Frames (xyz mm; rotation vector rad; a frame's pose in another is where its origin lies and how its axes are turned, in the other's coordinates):
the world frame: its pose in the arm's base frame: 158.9 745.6 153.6 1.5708 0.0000 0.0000
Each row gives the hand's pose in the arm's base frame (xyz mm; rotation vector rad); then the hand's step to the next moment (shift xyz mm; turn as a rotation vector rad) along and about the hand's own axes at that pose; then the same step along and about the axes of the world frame.
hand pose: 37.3 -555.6 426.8 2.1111 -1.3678 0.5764
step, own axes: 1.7 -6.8 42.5 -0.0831 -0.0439 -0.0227
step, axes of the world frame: 9.3 -32.5 26.7 0.0068 -0.0438 -0.0859
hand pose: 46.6 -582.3 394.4 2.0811 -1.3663 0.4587
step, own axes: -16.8 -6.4 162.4 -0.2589 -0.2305 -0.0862
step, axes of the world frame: -7.3 -135.0 91.7 0.1071 -0.1523 -0.3048
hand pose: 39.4 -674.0 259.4 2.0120 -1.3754 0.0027
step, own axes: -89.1 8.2 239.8 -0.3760 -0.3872 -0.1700
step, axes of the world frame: -133.1 -211.1 57.0 0.2150 -0.2151 -0.4772
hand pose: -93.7 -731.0 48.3 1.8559 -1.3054 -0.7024
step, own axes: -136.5 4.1 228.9 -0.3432 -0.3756 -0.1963
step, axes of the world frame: -225.5 -124.9 -68.0 0.2401 -0.1910 -0.4508
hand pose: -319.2 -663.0 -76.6 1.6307 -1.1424 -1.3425
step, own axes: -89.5 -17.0 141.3 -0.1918 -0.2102 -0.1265
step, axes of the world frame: -141.1 -12.9 -90.5 0.1507 -0.1037 -0.2520
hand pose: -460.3 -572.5 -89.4 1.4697 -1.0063 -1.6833
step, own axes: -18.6 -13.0 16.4 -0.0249 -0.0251 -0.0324
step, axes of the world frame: -13.8 -1.7 -24.3 0.0354 -0.0126 -0.0298
